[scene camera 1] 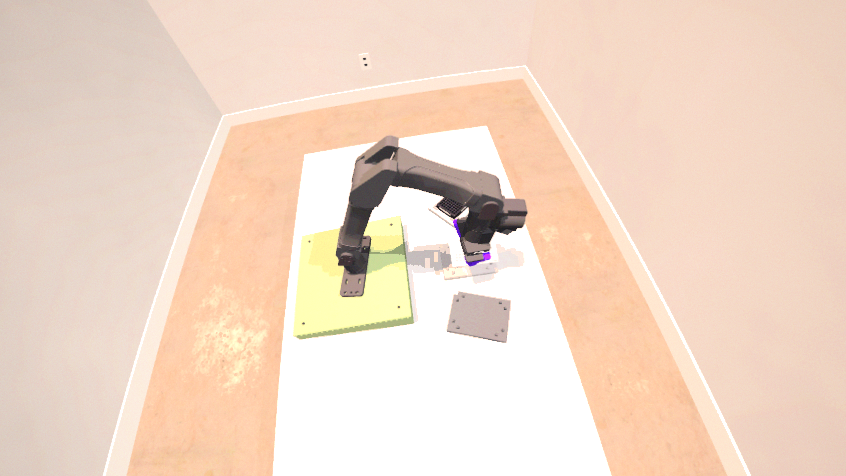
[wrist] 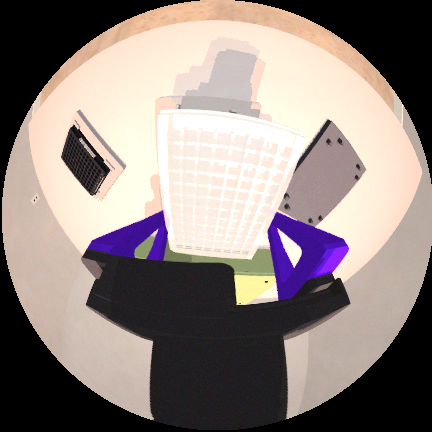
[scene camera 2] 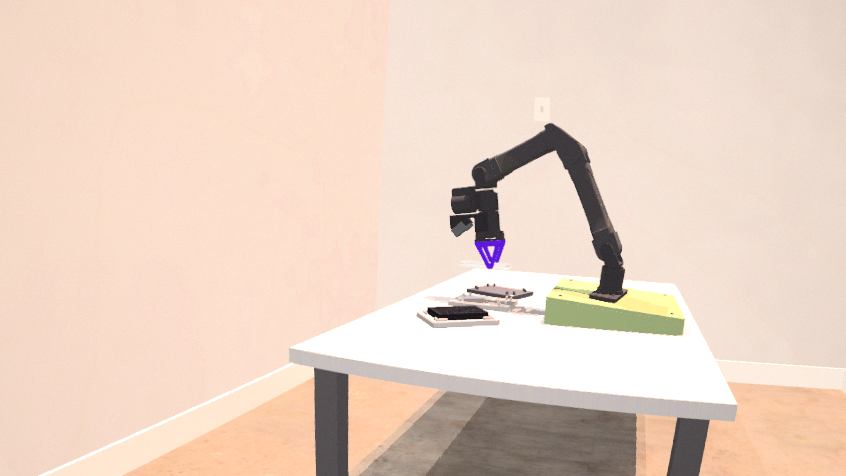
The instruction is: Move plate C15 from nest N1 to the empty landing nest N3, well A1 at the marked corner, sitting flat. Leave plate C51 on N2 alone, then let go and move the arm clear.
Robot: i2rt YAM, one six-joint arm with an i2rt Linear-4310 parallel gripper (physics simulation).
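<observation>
My gripper is shut on the pale, see-through plate C15, with a purple finger at each side. The plate looks about level and hangs well above the pale landing nest N3, apart from it. In the wrist view the plate hides most of N3. The well A1 mark and N3's marked corner cannot be made out. Dark grey nest N1 holds no plate. Black plate C51 sits on white nest N2.
The arm stands on a yellow-green base block on the white table. N1 and N2 lie on opposite sides of N3. Small upright pegs stand on N1. The arm partly covers N2 and N3 in scene camera 1.
</observation>
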